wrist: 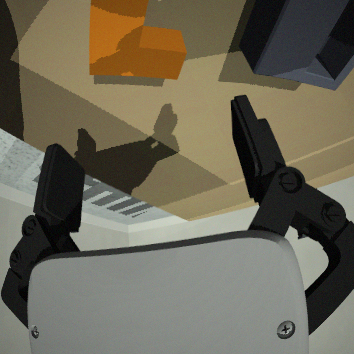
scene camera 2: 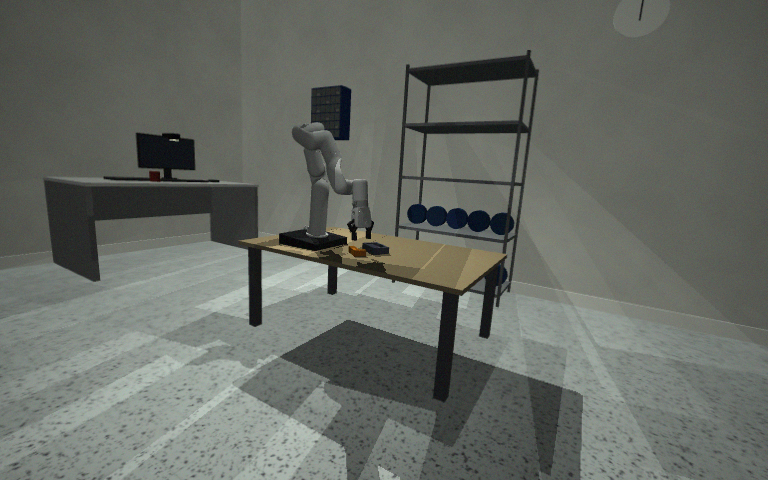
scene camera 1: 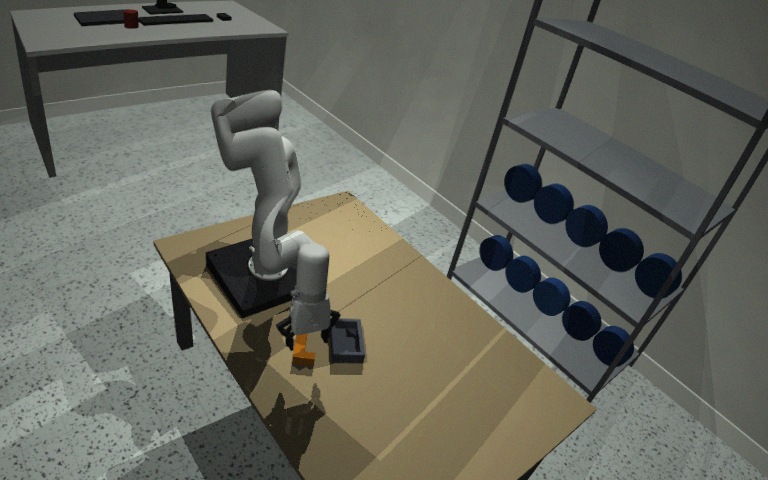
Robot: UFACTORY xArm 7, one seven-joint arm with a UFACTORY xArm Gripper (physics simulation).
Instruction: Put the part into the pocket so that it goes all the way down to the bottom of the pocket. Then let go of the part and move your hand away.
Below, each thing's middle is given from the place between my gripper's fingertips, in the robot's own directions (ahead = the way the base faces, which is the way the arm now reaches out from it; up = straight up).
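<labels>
Pocket block (scene camera 1: 346,339) is 2 cm ahead of my hand, 6 cm below it and 14 cm to the left of it. As for the orange part (wrist: 118,44), my hand is 4 cm past it, 2 cm to the right of it and 7 cm above it.
</labels>
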